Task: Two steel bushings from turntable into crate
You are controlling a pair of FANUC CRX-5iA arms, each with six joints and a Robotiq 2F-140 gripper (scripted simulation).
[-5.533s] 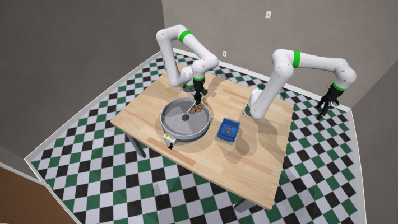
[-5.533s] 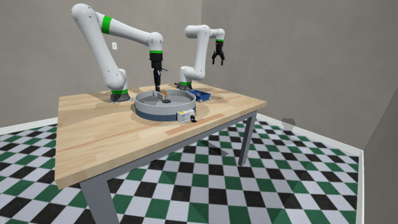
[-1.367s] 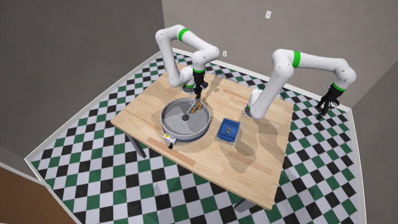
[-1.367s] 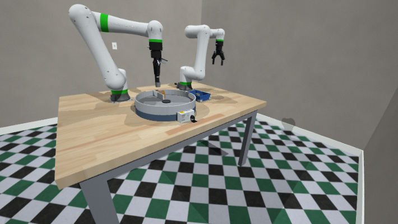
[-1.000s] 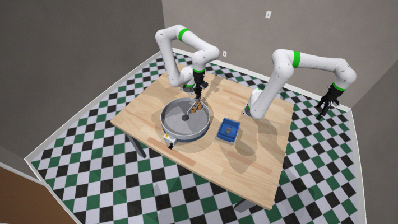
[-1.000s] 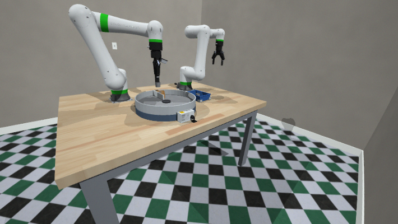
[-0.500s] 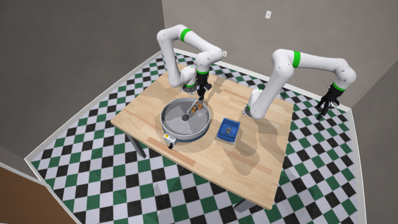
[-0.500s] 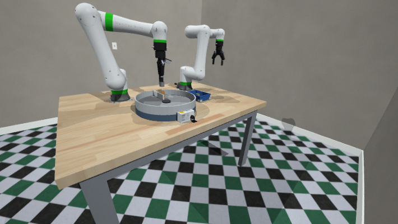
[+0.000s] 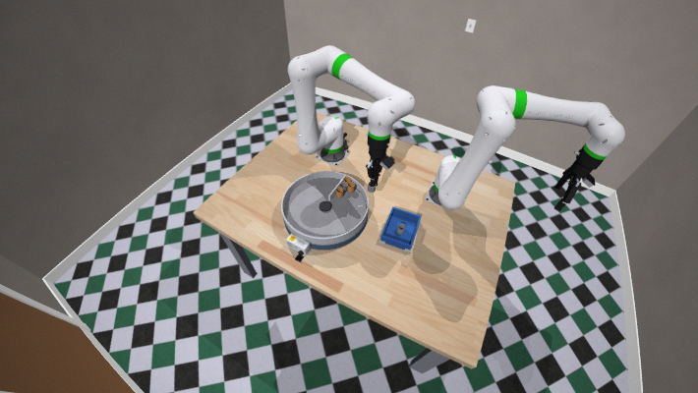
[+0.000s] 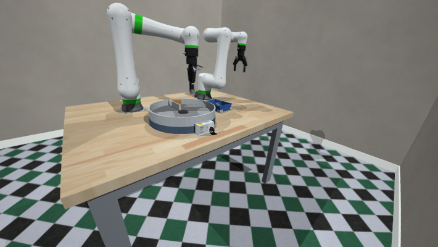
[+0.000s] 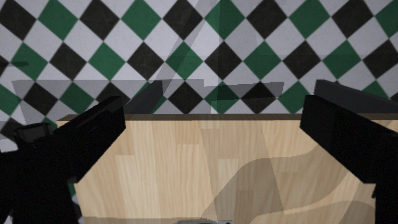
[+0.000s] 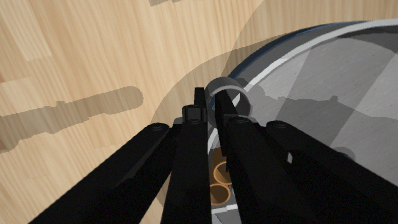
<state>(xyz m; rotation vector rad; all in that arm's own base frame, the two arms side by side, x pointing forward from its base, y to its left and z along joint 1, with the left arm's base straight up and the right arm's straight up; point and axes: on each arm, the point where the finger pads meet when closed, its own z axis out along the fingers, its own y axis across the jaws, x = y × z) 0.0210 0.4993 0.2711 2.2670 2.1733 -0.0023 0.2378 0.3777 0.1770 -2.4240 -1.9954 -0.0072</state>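
Note:
My right hand is 190 mm to the right of the blue crate, 150 mm above it and 90 mm short of it. The rest, counted from my right hand: turntable (180 mm to the right, 160 mm ahead, 120 mm below).

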